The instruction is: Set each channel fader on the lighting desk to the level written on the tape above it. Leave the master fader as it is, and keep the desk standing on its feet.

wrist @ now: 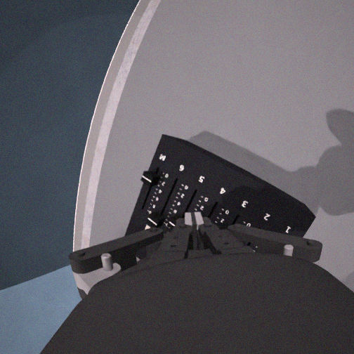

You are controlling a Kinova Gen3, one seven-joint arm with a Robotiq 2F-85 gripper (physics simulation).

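Observation:
The black lighting desk (240,182) lies turned at an angle on the round table, its labels M and 6 to 1 upside down in the wrist view. The master fader knob (148,177), black with a white line, sits near the labelled end of the M slot. A second knob (154,220) shows far down the slot of channel 6. Part of another knob (172,223) shows beside the gripper, seemingly on channel 5. My gripper (192,222) is shut and empty, its tips over the middle of the desk in view. It hides the lower slots, the other knobs and the tape levels.
The round grey table (225,70) has a pale edge band (112,105) curving down the left, close to the desk's M side. Dark floor (45,125) lies beyond it, with a blue area (37,310) at the lower left. Shadows fall on the table at the right.

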